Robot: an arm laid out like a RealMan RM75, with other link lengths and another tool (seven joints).
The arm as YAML. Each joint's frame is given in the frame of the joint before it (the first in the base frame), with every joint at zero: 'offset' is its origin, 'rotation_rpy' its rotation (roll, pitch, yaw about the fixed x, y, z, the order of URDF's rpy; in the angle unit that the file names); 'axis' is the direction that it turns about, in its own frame. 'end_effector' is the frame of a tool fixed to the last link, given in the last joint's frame.
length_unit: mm
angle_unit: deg
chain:
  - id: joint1
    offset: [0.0, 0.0, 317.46]
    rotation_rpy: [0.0, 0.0, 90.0]
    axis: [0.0, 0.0, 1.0]
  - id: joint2
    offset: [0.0, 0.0, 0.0]
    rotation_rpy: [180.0, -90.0, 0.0]
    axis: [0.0, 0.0, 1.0]
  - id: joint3
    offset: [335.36, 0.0, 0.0]
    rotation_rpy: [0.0, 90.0, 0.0]
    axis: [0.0, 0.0, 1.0]
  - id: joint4
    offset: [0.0, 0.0, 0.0]
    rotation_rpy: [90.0, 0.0, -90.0]
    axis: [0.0, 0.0, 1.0]
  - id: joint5
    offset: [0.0, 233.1, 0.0]
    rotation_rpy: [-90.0, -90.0, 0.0]
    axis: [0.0, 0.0, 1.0]
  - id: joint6
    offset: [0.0, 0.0, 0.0]
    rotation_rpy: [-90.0, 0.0, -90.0]
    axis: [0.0, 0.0, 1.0]
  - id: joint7
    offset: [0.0, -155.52, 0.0]
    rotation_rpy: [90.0, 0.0, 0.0]
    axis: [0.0, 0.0, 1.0]
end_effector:
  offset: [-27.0, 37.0, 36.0]
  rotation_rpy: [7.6, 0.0, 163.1]
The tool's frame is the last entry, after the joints.
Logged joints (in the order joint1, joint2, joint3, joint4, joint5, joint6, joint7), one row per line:
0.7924 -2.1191 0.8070 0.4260 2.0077 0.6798 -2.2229
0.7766 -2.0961 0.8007 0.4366 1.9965 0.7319 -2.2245
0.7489 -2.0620 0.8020 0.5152 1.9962 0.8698 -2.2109
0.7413 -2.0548 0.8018 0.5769 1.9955 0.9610 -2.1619
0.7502 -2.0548 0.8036 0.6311 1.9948 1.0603 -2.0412
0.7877 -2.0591 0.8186 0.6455 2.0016 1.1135 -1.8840
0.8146 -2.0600 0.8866 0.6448 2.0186 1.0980 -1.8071
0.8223 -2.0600 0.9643 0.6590 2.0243 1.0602 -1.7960
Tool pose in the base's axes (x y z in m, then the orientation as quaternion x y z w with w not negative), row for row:
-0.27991 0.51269 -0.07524 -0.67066 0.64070 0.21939 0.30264
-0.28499 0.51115 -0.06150 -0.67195 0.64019 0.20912 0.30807
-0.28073 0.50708 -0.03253 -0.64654 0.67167 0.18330 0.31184
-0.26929 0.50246 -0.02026 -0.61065 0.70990 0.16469 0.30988
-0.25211 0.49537 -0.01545 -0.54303 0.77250 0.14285 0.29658
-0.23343 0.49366 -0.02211 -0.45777 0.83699 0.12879 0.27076
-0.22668 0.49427 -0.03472 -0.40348 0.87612 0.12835 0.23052
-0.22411 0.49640 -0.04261 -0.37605 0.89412 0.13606 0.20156
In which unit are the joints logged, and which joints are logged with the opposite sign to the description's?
The joints are logged in radians. Opposite sign: joint1.
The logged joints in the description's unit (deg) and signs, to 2 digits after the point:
-45.40 -121.42 46.24 24.41 115.03 38.95 -127.36
-44.50 -120.10 45.88 25.02 114.39 41.93 -127.45
-42.91 -118.14 45.95 29.52 114.37 49.84 -126.68
-42.47 -117.73 45.94 33.05 114.33 55.06 -123.87
-42.98 -117.73 46.04 36.16 114.29 60.75 -116.95
-45.13 -117.98 46.90 36.98 114.68 63.80 -107.95
-46.67 -118.03 50.80 36.94 115.66 62.91 -103.54
-47.11 -118.03 55.25 37.76 115.98 60.74 -102.90

